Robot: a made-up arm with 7 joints.
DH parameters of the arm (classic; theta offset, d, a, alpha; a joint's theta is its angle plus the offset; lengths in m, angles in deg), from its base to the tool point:
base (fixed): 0 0.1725 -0.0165 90
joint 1: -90 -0.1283 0.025 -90
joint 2: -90 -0.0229 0.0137 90
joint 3: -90 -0.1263 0.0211 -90
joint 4: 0 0.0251 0.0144 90
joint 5: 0 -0.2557 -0.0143 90
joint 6: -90 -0.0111 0.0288 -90
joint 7: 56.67 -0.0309 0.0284 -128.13
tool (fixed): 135.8 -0.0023 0 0
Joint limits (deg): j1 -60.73..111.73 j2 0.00..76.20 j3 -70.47..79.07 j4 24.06..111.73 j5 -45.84..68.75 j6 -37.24..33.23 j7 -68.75..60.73
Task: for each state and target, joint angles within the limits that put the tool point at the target. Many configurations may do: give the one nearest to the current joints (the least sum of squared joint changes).
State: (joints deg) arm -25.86 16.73 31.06 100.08 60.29 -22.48 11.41
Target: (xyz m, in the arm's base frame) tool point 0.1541 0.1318 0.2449
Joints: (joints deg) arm 21.61 25.97 10.11 111.73 46.17 -35.00 15.71
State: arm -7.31 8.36 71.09 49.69 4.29 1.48 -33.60
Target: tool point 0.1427 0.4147 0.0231
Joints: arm 8.54 22.83 63.58 62.06 3.35 0.79 -33.04
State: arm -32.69 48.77 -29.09 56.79 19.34 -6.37 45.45
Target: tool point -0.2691 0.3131 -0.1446
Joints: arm -40.75 44.92 -44.52 24.06 1.52 22.78 11.85
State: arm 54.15 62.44 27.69 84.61 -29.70 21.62 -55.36
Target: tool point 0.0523 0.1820 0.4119
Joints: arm 63.19 69.83 29.45 107.86 -28.18 18.06 -56.39
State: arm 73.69 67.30 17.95 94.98 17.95 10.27 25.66
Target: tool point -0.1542 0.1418 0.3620
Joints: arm 111.73 76.20 30.77 111.73 16.33 18.75 -18.04
